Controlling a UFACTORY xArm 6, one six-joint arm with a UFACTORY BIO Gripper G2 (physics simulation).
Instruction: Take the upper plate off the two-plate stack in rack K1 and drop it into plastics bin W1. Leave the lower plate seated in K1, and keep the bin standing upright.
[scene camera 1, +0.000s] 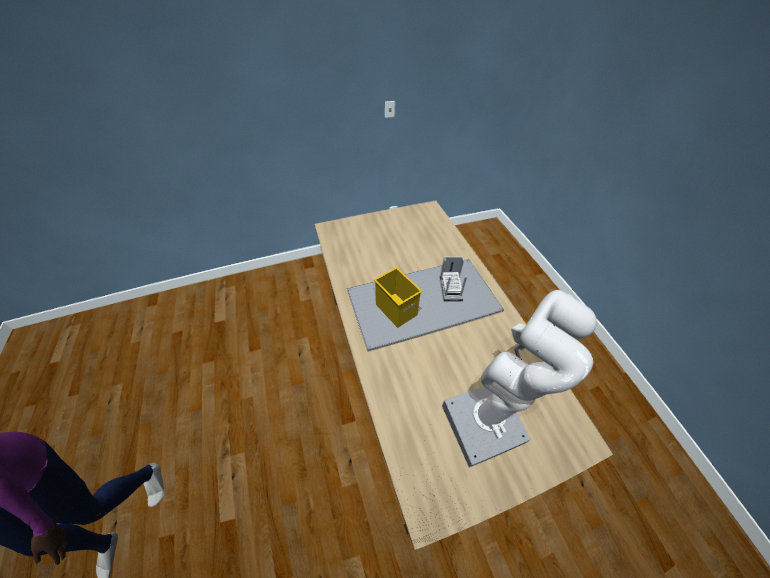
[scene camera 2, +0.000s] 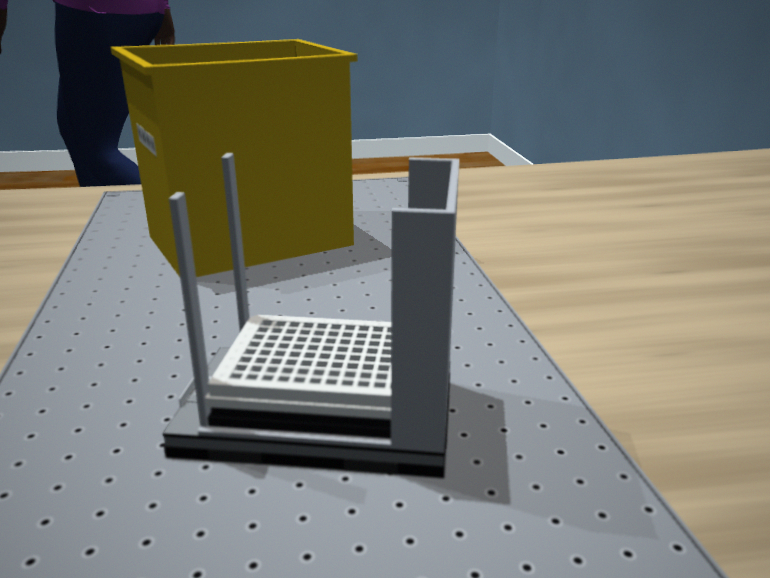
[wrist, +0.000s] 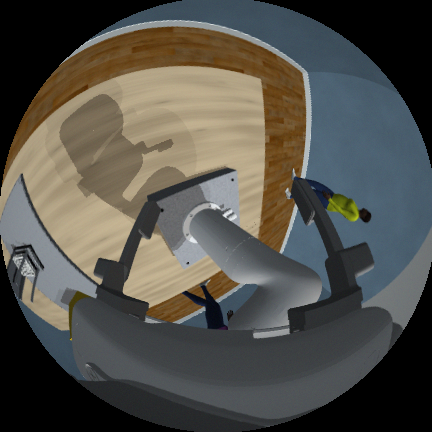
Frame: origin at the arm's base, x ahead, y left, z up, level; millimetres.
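Seen in the pictures: end effector, tool point: (wrist: 218, 210); arm's base, origin of the base link: (scene camera 1: 489, 414) (wrist: 202, 222).
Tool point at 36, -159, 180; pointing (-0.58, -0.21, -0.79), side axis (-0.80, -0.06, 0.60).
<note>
Pixels of each thing's top centre, then the offset from my tool point to it, as dx, dy, dz. Level surfaces: height alone.
- Rack K1, middle of its top: (scene camera 2: 308, 177) (scene camera 1: 456, 268) +606, -12, -71
- white upper plate, middle of its top: (scene camera 2: 333, 351) (scene camera 1: 452, 281) +616, -16, -177
- Yellow bin W1, middle of its top: (scene camera 2: 233, 51) (scene camera 1: 397, 285) +578, +298, -44
- grey board, its level: dz -224
- wooden table, its level: dz -237
Rack K1 (scene camera 1: 460, 263) (scene camera 2: 421, 323) (wrist: 15, 280) stands on the grey perforated board, with a tall panel on one side and thin posts opposite. The white upper plate (scene camera 1: 451, 281) (scene camera 2: 310, 353) lies flat in it, its grid of square wells facing up. The rim of the lower plate (scene camera 2: 298, 408) shows just beneath it in scene camera 2. Yellow bin W1 (scene camera 1: 388, 307) (scene camera 2: 248, 155) (wrist: 75, 315) stands upright beside the rack, apart from it. My gripper (wrist: 228, 212) is wide open and empty, well away from rack and bin, its fingers framing the arm's base in the wrist view.
The grey board (scene camera 1: 435, 320) (scene camera 2: 348, 516) (wrist: 47, 240) lies on the wooden table (scene camera 1: 398, 373). The arm's base plate (scene camera 1: 475, 444) (wrist: 175, 215) is bolted at the table's nearer part. A person in purple (scene camera 1: 24, 472) is on the floor beside the table; another in yellow (wrist: 345, 207) shows in the wrist view.
</note>
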